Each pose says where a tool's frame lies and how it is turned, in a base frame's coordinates. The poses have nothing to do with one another.
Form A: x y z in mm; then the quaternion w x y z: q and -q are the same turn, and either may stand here.
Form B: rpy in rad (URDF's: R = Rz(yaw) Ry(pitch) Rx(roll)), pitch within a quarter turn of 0, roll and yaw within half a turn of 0; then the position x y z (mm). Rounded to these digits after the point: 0 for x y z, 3 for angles.
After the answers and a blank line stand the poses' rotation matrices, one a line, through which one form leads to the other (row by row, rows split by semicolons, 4 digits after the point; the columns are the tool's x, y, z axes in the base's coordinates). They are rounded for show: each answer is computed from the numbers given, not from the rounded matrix.
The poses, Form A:
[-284, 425, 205, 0.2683, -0.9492, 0.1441, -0.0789]
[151, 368, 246, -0.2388, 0.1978, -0.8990, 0.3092]
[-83, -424, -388, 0.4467, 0.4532, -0.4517, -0.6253]
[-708, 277, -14, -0.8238, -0.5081, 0.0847, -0.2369]
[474, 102, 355, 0.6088, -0.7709, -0.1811, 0.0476]
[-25, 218, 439, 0.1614, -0.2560, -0.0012, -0.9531]
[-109, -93, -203, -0.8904, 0.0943, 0.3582, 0.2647]
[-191, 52, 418, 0.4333, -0.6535, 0.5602, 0.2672]
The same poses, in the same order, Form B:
[-2.579, -0.073, -0.322, -284, 425, 205]
[-2.389, 0.312, -2.584, 151, 368, 246]
[1.386, 0.164, -1.765, -83, -424, -388]
[1.039, -0.390, 0.335, -708, 277, -14]
[-1.831, -0.148, 0.348, 474, 102, 355]
[-0.092, -0.510, -2.782, -25, 218, 439]
[0.030, -0.758, -0.590, -109, -93, -203]
[-2.636, 0.988, -1.141, -191, 52, 418]

0.9460 -0.2312 0.2271; -0.3159 -0.8145 0.4866; 0.0725 -0.5321 -0.8436
-0.8077 -0.2080 0.5517; -0.5033 0.7305 -0.4615; -0.3071 -0.6504 -0.6947
-0.1901 0.1492 -0.9704; -0.9681 -0.1928 0.1600; -0.1632 0.9698 0.1811
0.8734 -0.4763 0.1012; 0.3042 0.3715 -0.8772; 0.3802 0.7969 0.4694
0.9299 0.2213 -0.2939; 0.3372 -0.1931 0.9214; 0.1471 -0.9559 -0.2542
-0.8168 0.3083 0.4876; -0.3071 -0.9479 0.0849; 0.4884 -0.0804 0.8689
0.6033 0.5389 -0.5879; -0.4038 0.8421 0.3575; 0.6878 0.0217 0.7256
0.2296 -0.9637 0.1362; -0.5006 0.0031 0.8657; -0.8347 -0.2669 -0.4817

